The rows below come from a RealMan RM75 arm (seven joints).
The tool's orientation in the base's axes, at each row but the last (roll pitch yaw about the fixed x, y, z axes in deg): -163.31, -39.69, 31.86; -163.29, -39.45, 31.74; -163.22, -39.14, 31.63; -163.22, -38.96, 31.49; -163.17, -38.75, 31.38; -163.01, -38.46, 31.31; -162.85, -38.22, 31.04; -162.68, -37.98, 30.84; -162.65, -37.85, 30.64; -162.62, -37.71, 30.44
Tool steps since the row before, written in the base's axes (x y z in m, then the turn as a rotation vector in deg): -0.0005, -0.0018, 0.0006, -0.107, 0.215, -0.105; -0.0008, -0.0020, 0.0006, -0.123, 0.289, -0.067; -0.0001, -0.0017, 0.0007, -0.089, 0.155, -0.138; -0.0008, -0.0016, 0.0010, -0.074, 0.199, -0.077; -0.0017, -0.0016, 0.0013, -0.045, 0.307, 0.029; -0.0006, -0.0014, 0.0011, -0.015, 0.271, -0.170; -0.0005, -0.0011, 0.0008, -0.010, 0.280, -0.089; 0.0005, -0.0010, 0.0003, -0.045, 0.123, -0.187; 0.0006, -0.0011, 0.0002, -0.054, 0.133, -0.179; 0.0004, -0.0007, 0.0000, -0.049, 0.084, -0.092
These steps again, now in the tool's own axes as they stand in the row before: -0.0007, 0.0008, -0.0016, -0.050, -0.202, 0.160; -0.0010, 0.0008, -0.0019, -0.006, -0.274, 0.168; -0.0003, 0.0010, -0.0015, -0.083, -0.139, 0.157; -0.0006, 0.0004, -0.0019, -0.017, -0.175, 0.142; -0.0010, -0.0002, -0.0025, 0.113, -0.258, 0.134; -0.0003, 0.0004, -0.0018, -0.005, -0.167, 0.273; -0.0003, 0.0003, -0.0014, 0.052, -0.189, 0.219; 0.0001, 0.0010, -0.0006, -0.096, -0.074, 0.193; 0.0001, 0.0011, -0.0006, -0.093, -0.089, 0.190; 0.0000, 0.0008, -0.0002, -0.056, -0.071, 0.099
